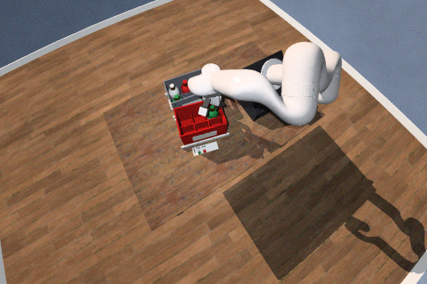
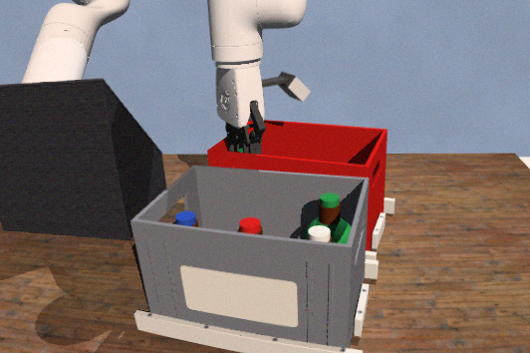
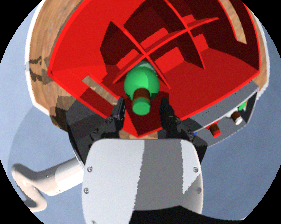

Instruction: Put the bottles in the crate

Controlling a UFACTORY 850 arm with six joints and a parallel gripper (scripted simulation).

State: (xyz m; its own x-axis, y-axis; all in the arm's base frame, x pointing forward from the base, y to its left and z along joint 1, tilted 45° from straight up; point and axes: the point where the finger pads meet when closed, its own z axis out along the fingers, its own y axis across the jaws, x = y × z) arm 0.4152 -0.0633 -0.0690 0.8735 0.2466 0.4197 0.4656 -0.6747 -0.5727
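The green-capped bottle lies 20 cm to the right of my hand, 12 cm ahead of it and 8 cm below it. The rest, counted from my hand: grey crate: 21 cm to the right, 8 cm below, 3 cm ahead; red crate: 10 cm ahead, 8 cm below, 1 cm to the left; blue-capped bottle: 23 cm to the right, 8 cm below, 7 cm behind.
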